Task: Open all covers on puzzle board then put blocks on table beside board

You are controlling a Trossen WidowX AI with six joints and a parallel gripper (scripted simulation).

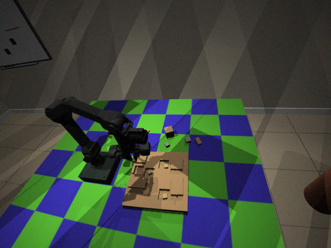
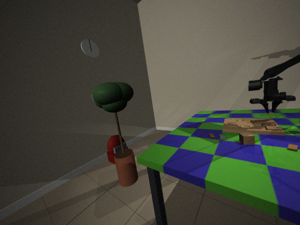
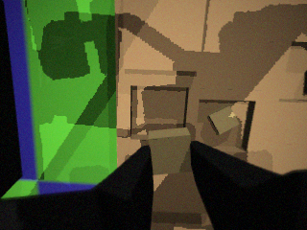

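Right now the tan puzzle board is 100 mm ahead of my gripper tip, 90 mm below it and 30 mm to the right of it. Also, from my gripper tip: brown cube: 250 mm to the left, 150 mm ahead, 80 mm below; orange block: 330 mm ahead, 180 mm to the left, 100 mm below.
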